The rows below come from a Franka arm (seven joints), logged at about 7 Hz.
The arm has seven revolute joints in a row. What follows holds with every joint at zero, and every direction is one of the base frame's.
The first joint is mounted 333 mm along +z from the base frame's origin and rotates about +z.
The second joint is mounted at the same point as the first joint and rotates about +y.
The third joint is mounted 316 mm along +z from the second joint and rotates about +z.
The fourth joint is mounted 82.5 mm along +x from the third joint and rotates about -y.
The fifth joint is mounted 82.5 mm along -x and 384 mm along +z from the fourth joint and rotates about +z.
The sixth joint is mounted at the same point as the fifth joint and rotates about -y.
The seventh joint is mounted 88 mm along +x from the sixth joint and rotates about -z.
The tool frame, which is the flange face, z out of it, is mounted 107 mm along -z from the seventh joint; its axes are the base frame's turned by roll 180, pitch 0 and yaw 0 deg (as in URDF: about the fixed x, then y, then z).
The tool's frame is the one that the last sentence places.
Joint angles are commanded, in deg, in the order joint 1, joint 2, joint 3, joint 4, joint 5, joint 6, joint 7. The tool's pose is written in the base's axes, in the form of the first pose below.
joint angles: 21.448 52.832 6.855 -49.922 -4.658 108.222 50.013
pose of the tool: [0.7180 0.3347 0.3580], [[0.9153 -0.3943 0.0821], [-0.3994 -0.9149 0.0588], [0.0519 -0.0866 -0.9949]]
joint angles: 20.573 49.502 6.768 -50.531 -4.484 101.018 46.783
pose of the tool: [0.7084 0.3171 0.3865], [[0.9333 -0.3589 0.0137], [-0.3592 -0.9330 0.0206], [0.0054 -0.0242 -0.9997]]
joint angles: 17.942 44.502 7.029 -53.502 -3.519 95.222 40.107
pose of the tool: [0.7000 0.2819 0.4198], [[0.9569 -0.2860 -0.0506], [-0.2861 -0.9582 0.0053], [-0.0500 0.0094 -0.9987]]
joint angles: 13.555 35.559 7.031 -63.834 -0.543 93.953 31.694
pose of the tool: [0.6829 0.2292 0.4482], [[0.9717 -0.2109 -0.1064], [-0.2091 -0.9775 0.0279], [-0.1099 -0.0048 -0.9939]]
